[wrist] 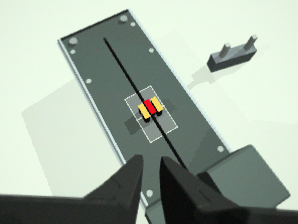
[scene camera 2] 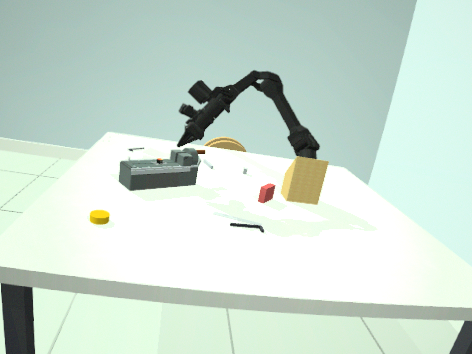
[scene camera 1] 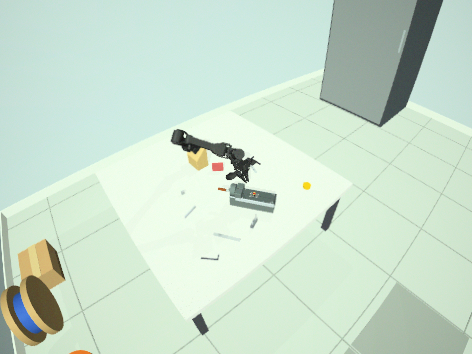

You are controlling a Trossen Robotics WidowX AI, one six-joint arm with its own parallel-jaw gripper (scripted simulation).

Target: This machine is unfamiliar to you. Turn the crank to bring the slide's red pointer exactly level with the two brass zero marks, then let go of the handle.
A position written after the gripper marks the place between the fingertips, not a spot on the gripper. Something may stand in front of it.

Observation:
In view: the gripper (scene camera 2: 177, 146) and a grey machine (wrist: 117, 65).
The gripper is seen too in the wrist view (wrist: 151, 163).

